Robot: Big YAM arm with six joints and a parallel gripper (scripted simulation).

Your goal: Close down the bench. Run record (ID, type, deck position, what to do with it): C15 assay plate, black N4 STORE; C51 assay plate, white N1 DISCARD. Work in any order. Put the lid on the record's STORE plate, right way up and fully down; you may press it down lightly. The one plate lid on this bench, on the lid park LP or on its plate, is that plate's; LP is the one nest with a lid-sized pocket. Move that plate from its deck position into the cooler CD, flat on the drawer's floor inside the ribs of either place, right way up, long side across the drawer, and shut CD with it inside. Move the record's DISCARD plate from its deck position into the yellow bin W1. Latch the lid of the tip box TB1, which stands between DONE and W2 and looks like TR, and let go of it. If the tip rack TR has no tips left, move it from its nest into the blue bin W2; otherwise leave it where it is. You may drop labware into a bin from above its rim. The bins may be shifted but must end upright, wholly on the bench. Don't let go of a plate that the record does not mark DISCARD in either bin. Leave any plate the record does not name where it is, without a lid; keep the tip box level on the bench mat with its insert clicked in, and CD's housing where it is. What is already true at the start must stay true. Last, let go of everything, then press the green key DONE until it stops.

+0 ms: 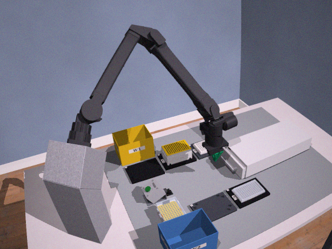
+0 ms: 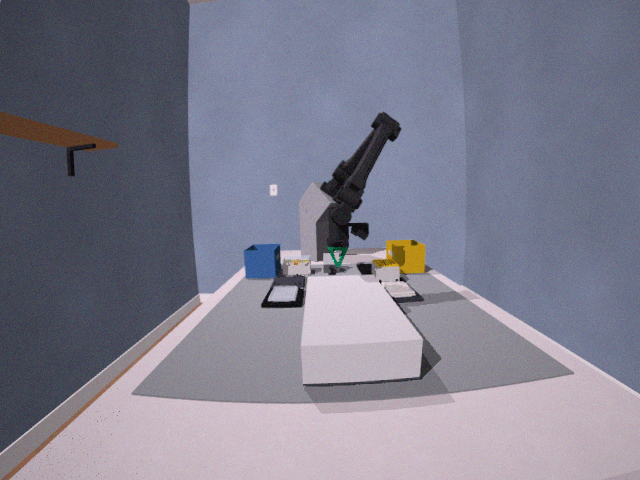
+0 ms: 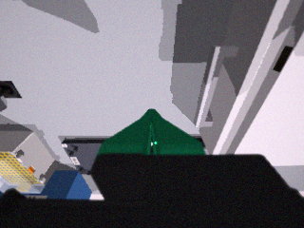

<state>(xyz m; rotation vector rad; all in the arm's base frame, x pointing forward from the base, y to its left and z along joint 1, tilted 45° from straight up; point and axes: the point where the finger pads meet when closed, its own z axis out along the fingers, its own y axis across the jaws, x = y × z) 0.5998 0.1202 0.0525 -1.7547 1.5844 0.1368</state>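
The white assay plate lies 20 cm to the left of my hand, 7 cm below it and 2 cm ahead of it. Also, from my hand: N1 label: 19 cm to the left, 8 cm below, 5 cm behind; then black plate: 18 cm ahead, 7 cm below, 5 cm to the left; then clear plate lid: 18 cm ahead, 7 cm below, 5 cm to the left.
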